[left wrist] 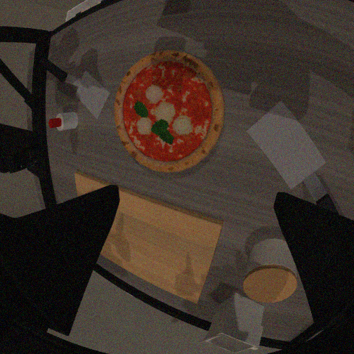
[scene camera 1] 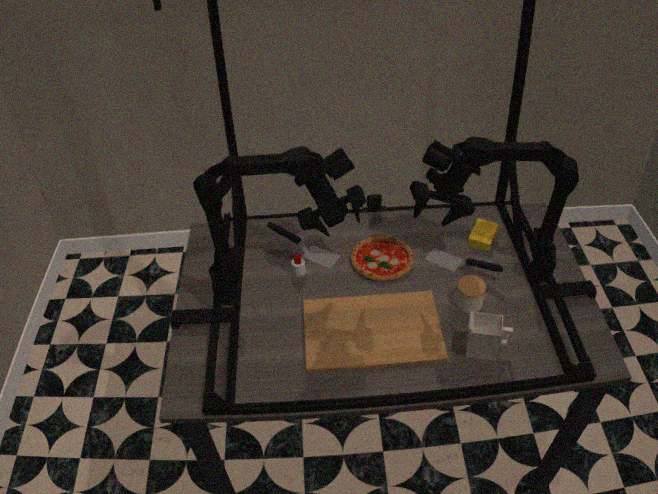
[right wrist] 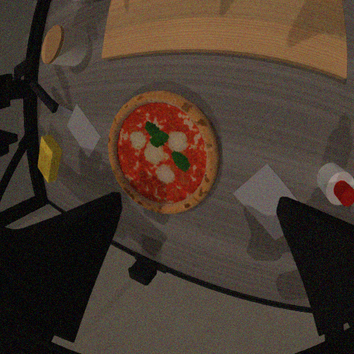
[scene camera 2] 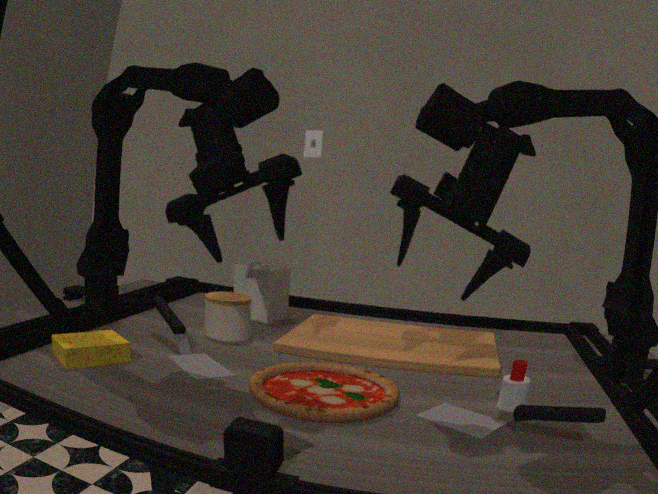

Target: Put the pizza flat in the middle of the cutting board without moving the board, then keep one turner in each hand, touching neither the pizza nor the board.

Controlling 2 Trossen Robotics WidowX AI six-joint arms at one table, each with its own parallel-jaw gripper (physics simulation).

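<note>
The pizza (scene camera 1: 381, 258) (scene camera 2: 324, 391) (left wrist: 169, 111) (right wrist: 164, 151) lies flat on the table, beside and apart from the wooden cutting board (scene camera 1: 393, 345) (scene camera 2: 372, 340) (left wrist: 160, 230) (right wrist: 225, 35). One turner (scene camera 1: 445, 260) (scene camera 2: 203, 365) (left wrist: 287, 145) (right wrist: 84, 130) lies right of the pizza in scene camera 1, its black handle pointing right. The other turner (scene camera 1: 321, 256) (scene camera 2: 461, 419) (left wrist: 93, 95) (right wrist: 264, 189) lies left of it, handle toward the back left. My left gripper (scene camera 1: 429, 220) (scene camera 2: 250, 250) (left wrist: 200, 197) is open and empty above the table. My right gripper (scene camera 1: 343, 228) (scene camera 2: 431, 282) (right wrist: 203, 203) is open and empty, also raised.
In scene camera 1, a yellow sponge (scene camera 1: 483, 234) (scene camera 2: 90, 348) lies behind the right turner's handle. A lidded jar (scene camera 1: 470, 292) (scene camera 2: 227, 317) and a pale pitcher (scene camera 1: 484, 337) (scene camera 2: 271, 295) stand right of the board. A small red-capped bottle (scene camera 1: 298, 265) (scene camera 2: 513, 390) stands by the left turner's blade.
</note>
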